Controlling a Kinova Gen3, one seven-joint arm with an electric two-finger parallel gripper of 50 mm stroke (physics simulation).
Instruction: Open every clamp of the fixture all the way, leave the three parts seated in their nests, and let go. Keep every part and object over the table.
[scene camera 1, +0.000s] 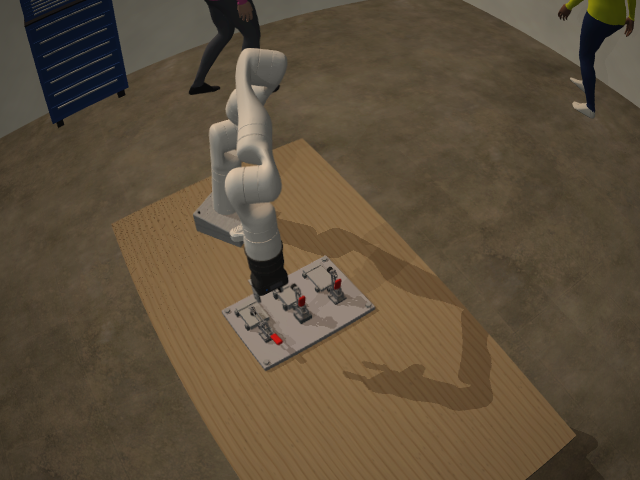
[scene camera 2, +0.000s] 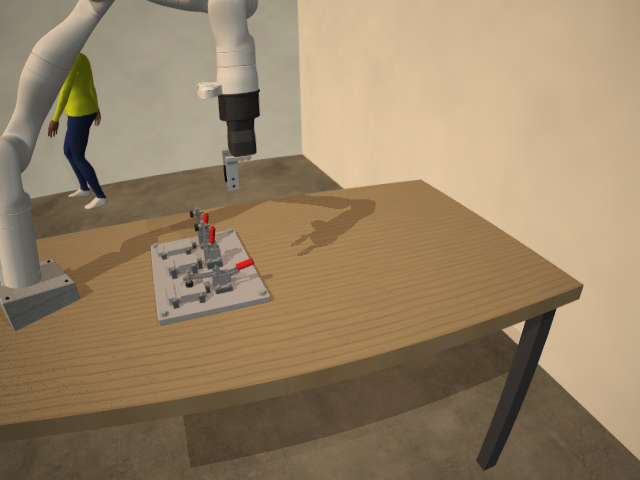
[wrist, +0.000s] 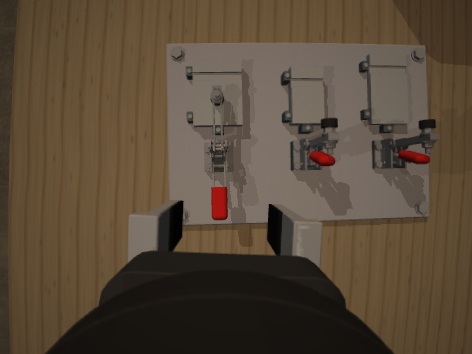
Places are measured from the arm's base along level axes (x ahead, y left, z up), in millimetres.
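Pixels of known places: gripper, fingertip midpoint: (scene camera 1: 268, 294) (scene camera 2: 232, 185) (wrist: 225, 220); arm's base at its link origin: (scene camera 1: 226, 203) (scene camera 2: 23, 279).
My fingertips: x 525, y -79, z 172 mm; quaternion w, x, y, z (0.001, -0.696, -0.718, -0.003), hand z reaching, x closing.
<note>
Ahead of a thing's pixels: the offset from my fingertips to its top centre. "*": to the spot under its first point. Level surfaces: height alone.
The fixture plate @(dx -87, dy +96, dz -219 mm) (scene camera 1: 346, 312) (scene camera 2: 237, 297) (wrist: 265, 185) carries three clamps. In the wrist view, the left clamp @(dx -49, dy -11, dz -160 mm) (scene camera 1: 266, 330) (scene camera 2: 222, 280) (wrist: 218, 150) is closed: its arm lies over the left part @(dx -124, dy -18, dz -198 mm) (wrist: 202, 107) and its red handle @(dx -10, dy -7, dz -163 mm) (scene camera 1: 276, 338) (scene camera 2: 244, 264) (wrist: 219, 202) lies flat outward. The middle clamp @(* dx -55, dy +89, dz -195 mm) (wrist: 300, 155) and right clamp @(* dx -65, dy +199, dz -193 mm) (wrist: 387, 154) have raised arms and upright red handles, clear of the middle part @(dx -129, dy +92, dz -193 mm) (wrist: 306, 101) and right part @(dx -150, dy +201, dz -203 mm) (wrist: 387, 95). All three parts sit in their nests. My gripper (scene camera 1: 265, 294) (scene camera 2: 230, 180) (wrist: 225, 220) is open and empty, high above the plate.
The plate lies on a wooden table @(dz -234 mm) (scene camera 1: 413, 335) (scene camera 2: 387, 268) (wrist: 90, 150). The arm's base (scene camera 1: 219, 227) (scene camera 2: 41, 294) stands on the table behind the fixture. A blue tool cabinet (scene camera 1: 77, 56) and two people stand on the floor beyond the table.
</note>
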